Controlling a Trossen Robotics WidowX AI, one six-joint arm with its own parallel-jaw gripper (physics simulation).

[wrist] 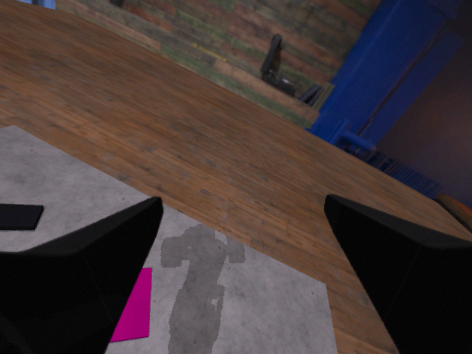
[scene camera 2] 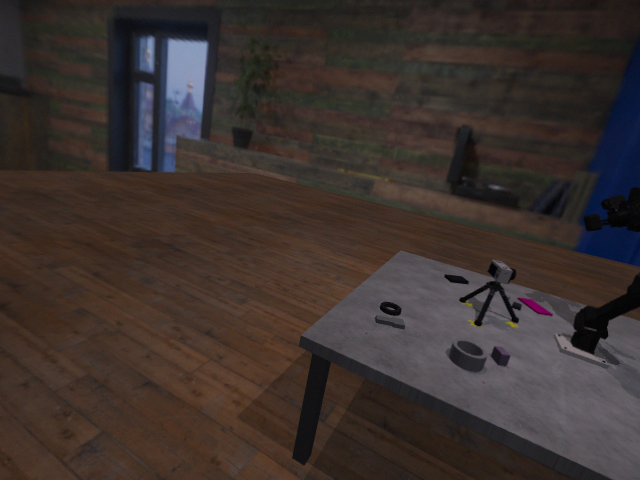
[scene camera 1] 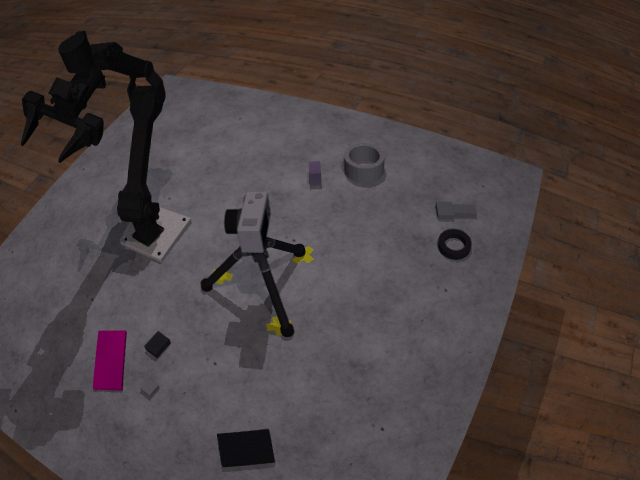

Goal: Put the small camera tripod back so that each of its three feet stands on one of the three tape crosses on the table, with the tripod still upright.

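Places are measured from the arm's base along level axes (x right, y down, z ahead), in millimetres.
Pixels of known places: gripper, between the fingertips: (wrist: 244, 203) (scene camera 2: 602, 219) (scene camera 1: 39, 153); arm's base, origin of its link: (scene camera 2: 582, 347) (scene camera 1: 148, 233).
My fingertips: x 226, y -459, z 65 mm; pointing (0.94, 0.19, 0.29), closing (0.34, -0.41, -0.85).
Ahead of a thing's pixels: the offset from my fingertips to its middle. "pt": to the spot under its first point. Level surfaces: height alone.
The small black tripod @[dx -240, dy +359, dz +238 mm] (scene camera 1: 274, 294) (scene camera 2: 488, 304) stands upright on the table and bears a light grey camera (scene camera 1: 253, 222) (scene camera 2: 501, 272). In the scene camera 1 view its three feet are each a little off their yellow tape crosses: the left foot @[pt dx -185, dy +452, dz +167 mm] (scene camera 1: 206, 284) is beside the left cross @[pt dx -206, dy +420, dz +203 mm] (scene camera 1: 223, 277), the right foot @[pt dx -363, dy +447, dz +285 mm] (scene camera 1: 298, 250) is at the edge of the right cross @[dx -375, dy +471, dz +287 mm] (scene camera 1: 308, 254), and the front foot @[pt dx -187, dy +456, dz +376 mm] (scene camera 1: 287, 329) is at the side of the front cross @[dx -193, dy +471, dz +349 mm] (scene camera 1: 275, 325). My gripper (scene camera 1: 42, 150) (wrist: 244, 203) is open and empty, high up and well away from the tripod.
On the table @[dy +472 mm] (scene camera 1: 361, 361) lie a magenta slab @[dx +96, dy +468, dz +96 mm] (scene camera 1: 109, 360) (wrist: 137, 310), a black slab @[dx +83, dy +464, dz +460 mm] (scene camera 1: 245, 447) (wrist: 19, 217), a small black block @[dx -3, dy +464, dz +166 mm] (scene camera 1: 157, 344), a small grey block @[dx +90, dy +466, dz +218 mm] (scene camera 1: 149, 388), a purple block @[dx -592, dy +452, dz +179 mm] (scene camera 1: 314, 175), a grey ring @[dx -686, dy +448, dz +263 mm] (scene camera 1: 364, 175), a black ring @[dx -571, dy +464, dz +567 mm] (scene camera 1: 454, 253) and a grey stepped piece @[dx -672, dy +464, dz +529 mm] (scene camera 1: 455, 210).
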